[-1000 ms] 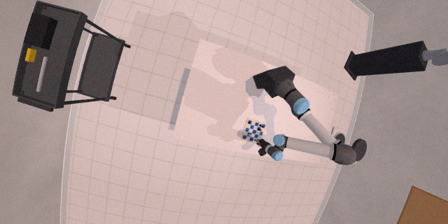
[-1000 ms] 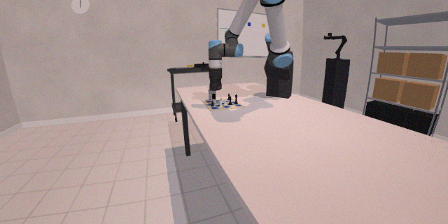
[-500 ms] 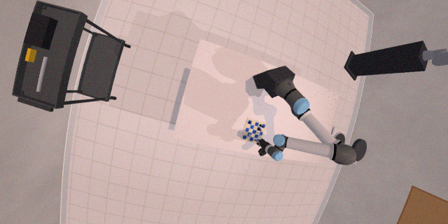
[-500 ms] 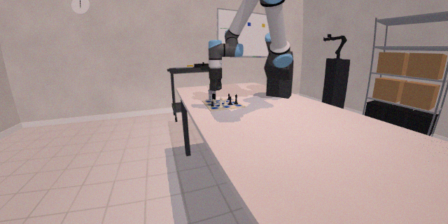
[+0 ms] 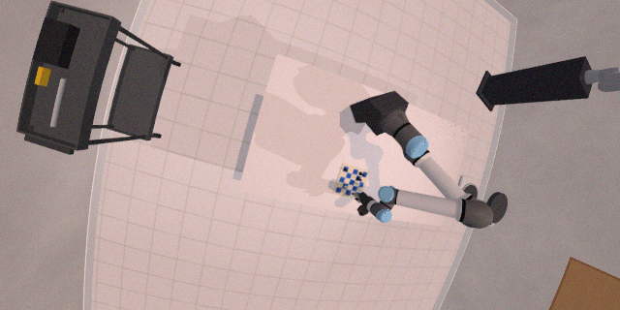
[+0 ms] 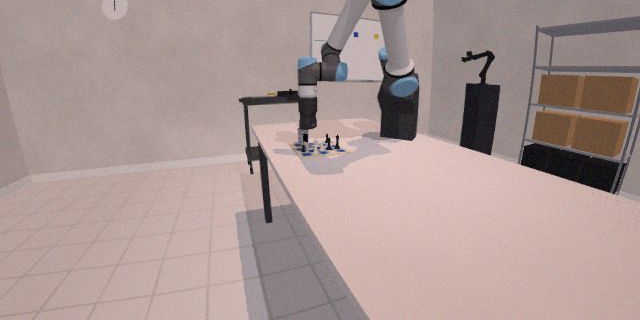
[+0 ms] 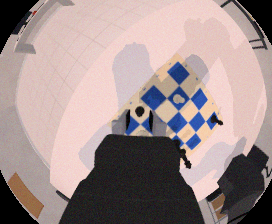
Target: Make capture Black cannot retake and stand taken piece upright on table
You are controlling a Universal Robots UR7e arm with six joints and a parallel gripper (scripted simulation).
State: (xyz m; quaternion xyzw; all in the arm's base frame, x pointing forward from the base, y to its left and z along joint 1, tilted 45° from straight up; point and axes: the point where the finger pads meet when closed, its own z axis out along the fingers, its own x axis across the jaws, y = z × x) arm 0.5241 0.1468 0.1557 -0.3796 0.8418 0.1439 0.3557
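The black pawn lies 4 cm below my hand. Also, from my hand: blue-and-cream chessboard 6 cm behind, 6 cm to the right, 6 cm below.
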